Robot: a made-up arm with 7 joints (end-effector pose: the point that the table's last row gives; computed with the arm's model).
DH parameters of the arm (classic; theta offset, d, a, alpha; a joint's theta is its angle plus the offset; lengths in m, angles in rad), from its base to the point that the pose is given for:
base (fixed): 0 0.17 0 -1.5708
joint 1: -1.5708 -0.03 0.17 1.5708
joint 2: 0 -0.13 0.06 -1.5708
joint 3: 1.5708 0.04 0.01 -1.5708
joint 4: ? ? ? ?
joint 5: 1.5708 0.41 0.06 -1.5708
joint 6: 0 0.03 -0.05 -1.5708
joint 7: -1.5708 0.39 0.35 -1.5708
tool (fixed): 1.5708 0.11 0 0
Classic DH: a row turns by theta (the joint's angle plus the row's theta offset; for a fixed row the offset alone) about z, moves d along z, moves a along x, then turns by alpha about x.
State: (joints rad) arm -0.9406 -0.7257 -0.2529 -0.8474 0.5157 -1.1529 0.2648
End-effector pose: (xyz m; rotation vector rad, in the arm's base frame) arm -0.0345 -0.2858 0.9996 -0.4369 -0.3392 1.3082
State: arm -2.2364 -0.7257 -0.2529 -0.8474 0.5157 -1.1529 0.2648
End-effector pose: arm -0.8077 -0.2858 0.3621 -1.2573 -1.4004 0.8612
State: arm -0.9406 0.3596 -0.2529 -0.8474 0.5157 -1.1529 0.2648
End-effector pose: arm -0.0678 0.1573 1.0239 -0.9886 0.2814 0.5186
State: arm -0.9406 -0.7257 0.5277 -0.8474 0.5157 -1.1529 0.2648
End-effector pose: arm 0.3156 0.0279 0.8794 -0.3365 0.3789 1.7439
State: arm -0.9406 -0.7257 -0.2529 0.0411 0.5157 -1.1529 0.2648
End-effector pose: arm 0.1179 -0.5894 0.6280 0.4393 -0.2126 1.0017
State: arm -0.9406 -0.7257 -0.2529 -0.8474 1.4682 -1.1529 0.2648
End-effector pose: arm 0.3438 0.0716 0.8705 -0.0846 -0.0709 2.2024
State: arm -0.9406 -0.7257 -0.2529 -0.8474 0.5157 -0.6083 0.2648
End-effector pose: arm 0.0142 -0.3190 0.7831 -0.0579 -0.7940 1.2696
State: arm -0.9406 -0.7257 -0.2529 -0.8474 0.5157 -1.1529 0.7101
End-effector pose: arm -0.1704 -0.2532 1.0815 -0.8101 -0.6348 1.2303
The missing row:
joint 4: -1.5708 0.02 0.09 -1.5708
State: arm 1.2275 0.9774 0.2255 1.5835 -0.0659 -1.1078 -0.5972
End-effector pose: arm 0.4245 0.3159 0.3705 -0.7224 0.5136 -1.7468
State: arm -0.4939 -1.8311 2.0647 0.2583 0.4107 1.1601 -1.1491
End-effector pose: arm -0.5769 0.1614 0.0027 2.2669 1.0044 0.4311
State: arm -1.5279 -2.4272 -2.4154 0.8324 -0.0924 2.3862 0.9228
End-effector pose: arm 0.5149 -0.0976 0.3629 -0.1846 -2.0477 2.3560
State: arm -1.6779 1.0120 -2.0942 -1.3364 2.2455 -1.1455 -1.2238
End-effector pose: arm -0.3486 0.1516 0.6203 -0.3218 0.1623 -0.3692
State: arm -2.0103 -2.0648 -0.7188 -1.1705 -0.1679 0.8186 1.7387
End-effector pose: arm -0.2794 0.0594 0.0607 2.0560 -2.0075 -1.1228
